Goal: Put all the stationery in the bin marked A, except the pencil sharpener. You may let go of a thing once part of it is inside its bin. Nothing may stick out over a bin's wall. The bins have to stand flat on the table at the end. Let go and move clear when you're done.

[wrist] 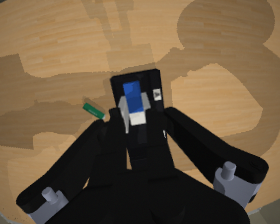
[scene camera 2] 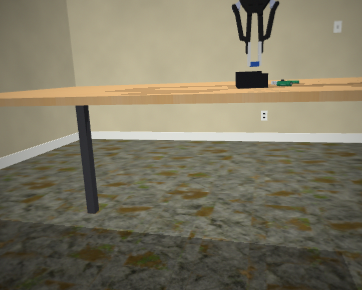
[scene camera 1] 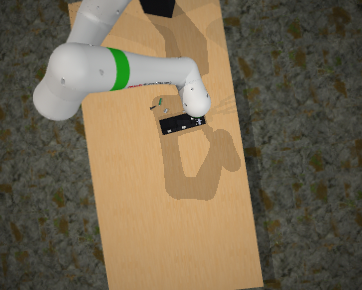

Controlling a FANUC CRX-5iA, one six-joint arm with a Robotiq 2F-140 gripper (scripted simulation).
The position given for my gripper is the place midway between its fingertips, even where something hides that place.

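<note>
I can see my gripper (wrist: 135, 102) here, and a black bin (wrist: 144, 78) is in sight as well.
</note>
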